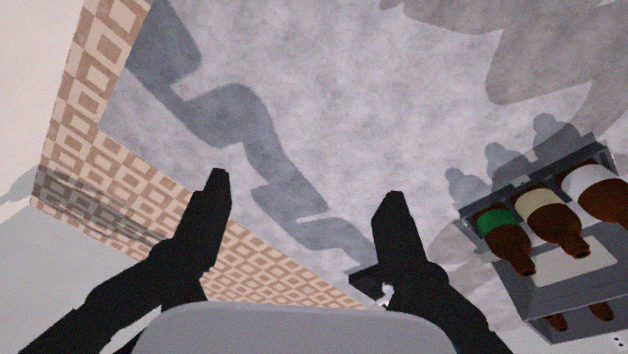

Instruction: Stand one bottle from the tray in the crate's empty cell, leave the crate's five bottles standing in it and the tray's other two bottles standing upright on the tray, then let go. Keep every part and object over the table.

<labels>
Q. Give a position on a green-labelled bottle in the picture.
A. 505, 237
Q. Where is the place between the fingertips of my gripper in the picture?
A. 307, 196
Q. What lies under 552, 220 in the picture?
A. A cream-labelled bottle.
</labels>
